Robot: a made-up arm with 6 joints.
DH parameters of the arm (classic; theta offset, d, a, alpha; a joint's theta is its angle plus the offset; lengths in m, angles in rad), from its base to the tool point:
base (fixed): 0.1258 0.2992 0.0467 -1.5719
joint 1: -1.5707 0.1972 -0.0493 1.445
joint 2: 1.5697 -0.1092 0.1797 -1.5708
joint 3: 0 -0.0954 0.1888 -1.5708
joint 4: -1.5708 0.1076 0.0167 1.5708
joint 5: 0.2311 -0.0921 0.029 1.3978
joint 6: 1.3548 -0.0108 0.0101 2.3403
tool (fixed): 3.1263 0.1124 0 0
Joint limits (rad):
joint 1: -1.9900..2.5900
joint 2: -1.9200..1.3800
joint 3: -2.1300..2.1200
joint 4: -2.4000..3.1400
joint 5: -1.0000..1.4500
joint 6: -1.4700..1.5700
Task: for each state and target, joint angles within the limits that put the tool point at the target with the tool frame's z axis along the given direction. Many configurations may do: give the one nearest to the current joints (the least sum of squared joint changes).
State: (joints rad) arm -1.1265 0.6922 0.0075 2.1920 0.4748 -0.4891
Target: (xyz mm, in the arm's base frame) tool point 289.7 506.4 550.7 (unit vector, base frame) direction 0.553 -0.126 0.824
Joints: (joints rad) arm -0.7145 0.4478 0.0514 2.8866 0.4077 0.1221
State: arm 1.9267 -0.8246 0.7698 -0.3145 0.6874 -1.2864
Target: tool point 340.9 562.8 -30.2 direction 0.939 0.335 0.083
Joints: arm 1.3920 -0.2811 0.3335 0.4698 1.3692 -1.4700
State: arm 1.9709 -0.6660 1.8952 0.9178 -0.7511 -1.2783
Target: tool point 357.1 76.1 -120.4 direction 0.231 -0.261 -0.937
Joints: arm 1.1436 -1.5127 1.2583 0.4897 -0.8569 -1.4700
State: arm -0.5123 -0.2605 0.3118 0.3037 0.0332 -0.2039
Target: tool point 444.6 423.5 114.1 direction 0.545 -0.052 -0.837
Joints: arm 0.2912 -0.2849 0.8543 -0.5452 -0.0371 -0.7315
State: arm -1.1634 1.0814 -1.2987 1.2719 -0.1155 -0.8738
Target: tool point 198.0 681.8 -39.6 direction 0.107 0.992 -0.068
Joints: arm -0.5123 1.0620 -0.8726 0.8500 0.2362 -1.3242
